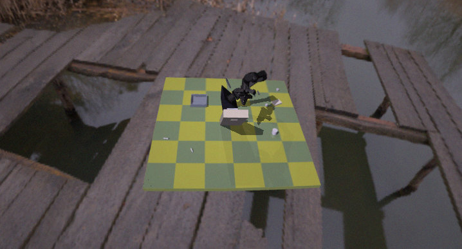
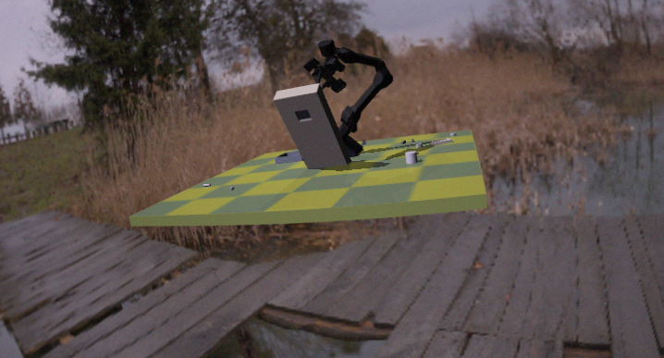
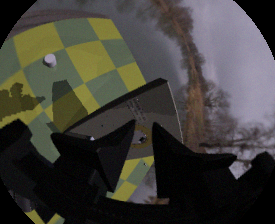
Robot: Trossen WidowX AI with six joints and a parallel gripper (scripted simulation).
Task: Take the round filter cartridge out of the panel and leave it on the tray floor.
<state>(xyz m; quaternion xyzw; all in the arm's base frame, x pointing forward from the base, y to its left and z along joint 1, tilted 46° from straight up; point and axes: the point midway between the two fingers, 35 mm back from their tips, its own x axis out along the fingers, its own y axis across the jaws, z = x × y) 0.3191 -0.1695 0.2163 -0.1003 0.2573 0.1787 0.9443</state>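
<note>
Right now my gripper tip is 2 cm short of the filter cartridge, 7 cm to the left of it and 7 cm above it. The rest, counted from my gripper tip: grey tray (44 cm behind, 31 cm to the right, 33 cm below); flat white block (38 cm behind, 46 cm to the left, 33 cm below).
</note>
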